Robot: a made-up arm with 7 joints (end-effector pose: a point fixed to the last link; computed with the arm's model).
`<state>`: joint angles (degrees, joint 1 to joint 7).
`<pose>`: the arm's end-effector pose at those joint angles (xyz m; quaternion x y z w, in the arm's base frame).
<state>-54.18 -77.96 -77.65 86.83 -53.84 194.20 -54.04</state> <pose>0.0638 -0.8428 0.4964 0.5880 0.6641 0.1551 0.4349</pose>
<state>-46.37 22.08 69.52 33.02 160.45 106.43 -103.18</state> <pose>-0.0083 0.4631 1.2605 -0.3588 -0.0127 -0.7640 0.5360</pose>
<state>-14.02 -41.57 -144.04 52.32 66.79 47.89 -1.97</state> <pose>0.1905 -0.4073 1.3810 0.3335 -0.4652 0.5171 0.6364</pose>
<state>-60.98 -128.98 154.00 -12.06 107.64 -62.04 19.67</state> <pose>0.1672 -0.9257 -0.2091 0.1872 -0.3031 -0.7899 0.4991</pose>
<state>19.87 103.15 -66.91 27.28 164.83 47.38 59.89</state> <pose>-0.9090 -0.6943 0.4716 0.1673 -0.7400 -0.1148 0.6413</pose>
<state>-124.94 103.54 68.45 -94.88 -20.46 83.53 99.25</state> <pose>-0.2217 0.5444 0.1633 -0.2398 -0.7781 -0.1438 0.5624</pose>
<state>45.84 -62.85 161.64 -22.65 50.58 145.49 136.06</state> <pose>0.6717 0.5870 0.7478 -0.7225 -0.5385 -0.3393 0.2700</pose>
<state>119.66 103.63 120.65 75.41 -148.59 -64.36 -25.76</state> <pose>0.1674 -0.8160 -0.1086 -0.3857 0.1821 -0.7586 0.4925</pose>
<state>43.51 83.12 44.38 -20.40 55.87 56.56 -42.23</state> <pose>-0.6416 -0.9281 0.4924 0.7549 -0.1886 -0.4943 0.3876</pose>
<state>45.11 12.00 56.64 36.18 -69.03 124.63 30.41</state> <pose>-0.2563 -0.1085 1.4177 0.2791 -0.2574 -0.7589 0.5291</pose>
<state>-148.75 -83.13 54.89 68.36 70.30 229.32 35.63</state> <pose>-0.3874 -0.6101 0.3676 -0.6688 -0.2865 0.0491 0.6843</pose>
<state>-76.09 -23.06 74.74 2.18 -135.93 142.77 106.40</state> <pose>0.0185 -0.1869 1.4038 0.3320 0.2183 0.9037 0.1595</pose>
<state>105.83 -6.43 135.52 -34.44 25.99 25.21 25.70</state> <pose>0.1712 0.4236 1.4560 0.1979 -0.1583 0.7661 0.5907</pose>
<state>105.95 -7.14 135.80 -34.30 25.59 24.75 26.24</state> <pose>0.1651 0.4358 1.4526 0.1925 -0.1605 0.7701 0.5867</pose>
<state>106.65 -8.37 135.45 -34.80 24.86 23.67 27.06</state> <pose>0.1579 0.4609 1.4421 0.1818 -0.1615 0.7742 0.5843</pose>
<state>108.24 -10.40 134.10 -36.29 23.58 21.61 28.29</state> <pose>0.1478 0.5047 1.4197 0.1622 -0.1617 0.7784 0.5846</pose>
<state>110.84 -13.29 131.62 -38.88 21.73 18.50 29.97</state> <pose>0.1322 0.5653 1.3826 0.1310 -0.1620 0.7831 0.5860</pose>
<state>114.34 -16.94 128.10 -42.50 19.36 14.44 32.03</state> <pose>0.1089 0.6354 1.3301 0.0871 -0.1644 0.7885 0.5862</pose>
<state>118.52 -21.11 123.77 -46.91 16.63 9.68 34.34</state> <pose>0.0776 0.7040 1.2651 0.0318 -0.1707 0.7942 0.5823</pose>
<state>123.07 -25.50 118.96 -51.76 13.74 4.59 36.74</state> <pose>0.0403 0.7614 1.1942 -0.0312 -0.1815 0.7993 0.5719</pose>
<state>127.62 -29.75 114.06 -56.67 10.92 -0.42 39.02</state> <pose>0.0020 0.8018 1.1254 -0.0957 -0.1959 0.8024 0.5556</pose>
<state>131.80 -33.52 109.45 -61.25 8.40 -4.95 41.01</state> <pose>-0.0324 0.8249 1.0664 -0.1547 -0.2115 0.8024 0.5361</pose>
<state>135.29 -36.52 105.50 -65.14 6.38 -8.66 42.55</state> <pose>-0.0590 0.8343 1.0220 -0.2024 -0.2259 0.7998 0.5179</pose>
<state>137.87 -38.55 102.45 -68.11 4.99 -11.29 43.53</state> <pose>-0.0757 0.8352 0.9934 -0.2354 -0.2367 0.7956 0.5056</pose>
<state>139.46 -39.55 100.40 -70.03 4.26 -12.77 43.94</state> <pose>-0.0823 0.8320 0.9797 -0.2528 -0.2430 0.7911 0.5013</pose>
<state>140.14 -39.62 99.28 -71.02 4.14 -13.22 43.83</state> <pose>-0.0797 0.8273 0.9781 -0.2563 -0.2447 0.7869 0.5052</pose>
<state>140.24 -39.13 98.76 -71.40 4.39 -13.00 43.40</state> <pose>-0.0715 0.8224 0.9832 -0.2514 -0.2431 0.7831 0.5143</pose>
